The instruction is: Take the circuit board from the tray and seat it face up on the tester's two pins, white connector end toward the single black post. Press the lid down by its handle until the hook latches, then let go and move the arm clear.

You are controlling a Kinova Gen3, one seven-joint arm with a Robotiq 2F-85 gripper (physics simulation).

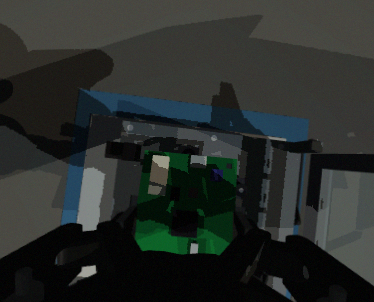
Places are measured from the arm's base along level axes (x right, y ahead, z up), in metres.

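Where they show: gripper, between the fingertips: (pixel 184 221).
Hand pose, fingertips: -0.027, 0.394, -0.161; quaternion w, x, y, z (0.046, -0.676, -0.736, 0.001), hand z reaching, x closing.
Each offset is from my fingertips to the top centre of the thing, as dx, dy, dz. "spot": to the spot under its first point. Level surfaces: height alone.
The green circuit board {+0.002, -0.001, +0.028} (pixel 200 205) is held face up. A long whitish part {spot: -0.039, -0.023, +0.008} (pixel 160 167) is at its upper left, a small white part {spot: -0.047, +0.004, +0.003} (pixel 198 160) at its top edge, a blue part {spot: -0.039, +0.017, +0.010} (pixel 216 174) at upper right and a black chip {-0.001, -0.001, +0.014} (pixel 184 223) lower down. My gripper (pixel 184 221) is shut on the board by its left and right edges. Below the board is a grey fixture {spot: -0.067, -0.107, -0.101} (pixel 102 132) on a blue base (pixel 192 111), which looks like the tester. The board hides its middle; I cannot make out the two pins or the black post. The gap beneath the board is unclear.
A dark-framed pale panel {spot: -0.032, +0.117, +0.014} (pixel 347 200) stands at the right edge, beside the blue base; I cannot tell if it is the lid. A dark stub {spot: -0.072, +0.103, -0.011} (pixel 314 146) sticks out at the fixture's upper right. Broad shadows fall across the grey table {dz -0.107} (pixel 310 25).
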